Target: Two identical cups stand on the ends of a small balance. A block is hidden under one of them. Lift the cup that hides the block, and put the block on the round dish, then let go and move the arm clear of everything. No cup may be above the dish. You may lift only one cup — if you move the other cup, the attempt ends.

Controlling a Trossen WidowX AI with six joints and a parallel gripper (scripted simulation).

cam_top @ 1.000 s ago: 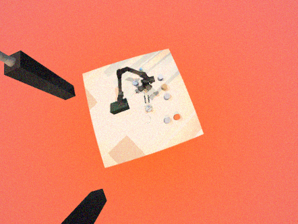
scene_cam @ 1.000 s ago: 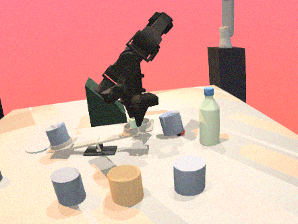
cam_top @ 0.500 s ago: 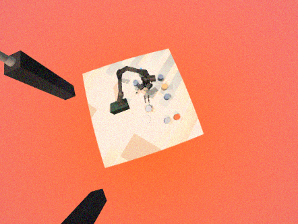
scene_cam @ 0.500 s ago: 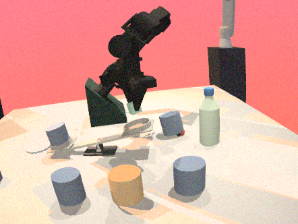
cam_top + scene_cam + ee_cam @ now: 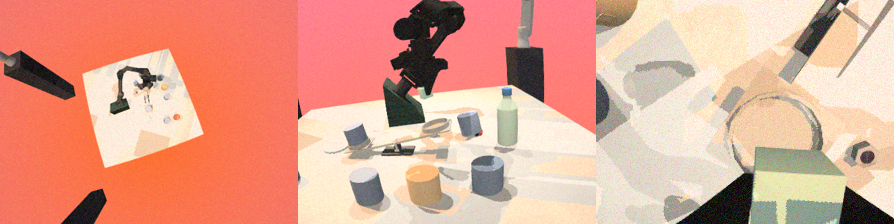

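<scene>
My gripper tip is now 110 mm past the round pale dish, 350 mm to the left of it and 170 mm above it. Round my gripper tip: red toy car 90 mm behind, 140 mm to the left, 160 mm below; balance beam 20 mm behind, 110 mm to the right, 150 mm below; pale green block 10 mm above.
</scene>
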